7 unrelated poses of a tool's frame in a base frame.
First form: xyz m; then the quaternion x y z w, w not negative.
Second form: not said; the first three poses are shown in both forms.
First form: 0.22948, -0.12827, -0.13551, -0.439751, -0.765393, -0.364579, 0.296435
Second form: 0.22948, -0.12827, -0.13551, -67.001, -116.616, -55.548
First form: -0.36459, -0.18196, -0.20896, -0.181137, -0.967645, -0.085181, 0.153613
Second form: -0.36459, -0.18196, -0.20896, -29.757, -158.962, -13.993
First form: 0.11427, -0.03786, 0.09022, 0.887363, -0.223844, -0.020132, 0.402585
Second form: 0.11427, -0.03786, 0.09022, 128.464, -32.406, -2.915
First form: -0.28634, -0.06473, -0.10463, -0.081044, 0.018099, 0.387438, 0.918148
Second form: -0.28634, -0.06473, -0.10463, -9.549, 2.132, 45.650
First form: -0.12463, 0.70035, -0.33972, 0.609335, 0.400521, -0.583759, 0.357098
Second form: -0.12463, 0.70035, -0.33972, 90.125, 59.240, -86.343
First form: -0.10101, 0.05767, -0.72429, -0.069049, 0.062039, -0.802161, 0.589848
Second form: -0.10101, 0.05767, -0.72429, -9.210, 8.275, -106.994
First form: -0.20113, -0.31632, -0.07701, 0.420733, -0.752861, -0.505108, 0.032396
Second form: -0.20113, -0.31632, -0.07701, 74.209, -132.789, -89.091
